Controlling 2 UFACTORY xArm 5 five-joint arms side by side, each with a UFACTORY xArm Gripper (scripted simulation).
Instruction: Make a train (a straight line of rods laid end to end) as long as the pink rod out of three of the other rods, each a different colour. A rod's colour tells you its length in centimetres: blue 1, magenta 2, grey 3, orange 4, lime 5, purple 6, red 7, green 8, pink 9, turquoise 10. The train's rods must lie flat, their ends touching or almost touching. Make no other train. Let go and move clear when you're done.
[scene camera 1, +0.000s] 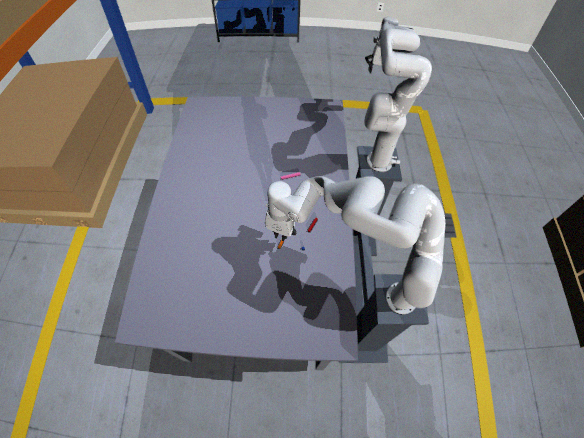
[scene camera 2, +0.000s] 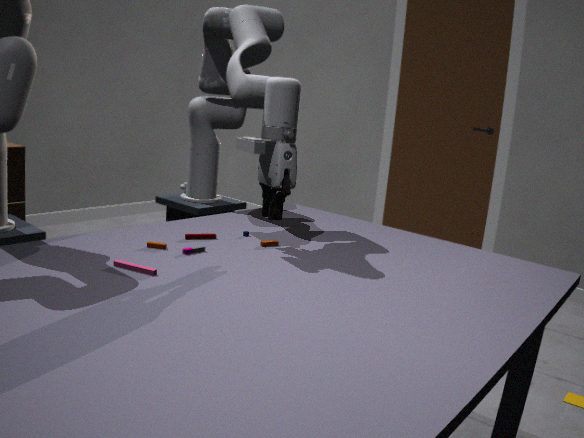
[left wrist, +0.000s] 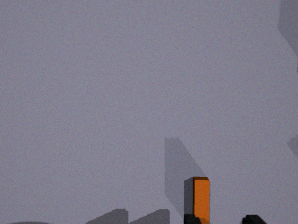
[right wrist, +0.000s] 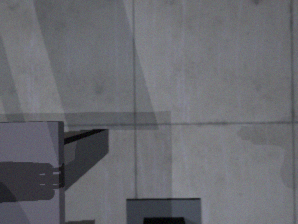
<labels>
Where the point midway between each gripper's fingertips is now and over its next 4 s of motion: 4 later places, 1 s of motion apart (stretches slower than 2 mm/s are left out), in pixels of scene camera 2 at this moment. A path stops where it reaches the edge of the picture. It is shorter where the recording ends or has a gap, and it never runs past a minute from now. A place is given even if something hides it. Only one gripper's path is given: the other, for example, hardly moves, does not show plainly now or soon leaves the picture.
The left gripper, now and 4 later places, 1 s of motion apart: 271, 218; 270, 233; 269, 242; 272, 208; 230, 200
</labels>
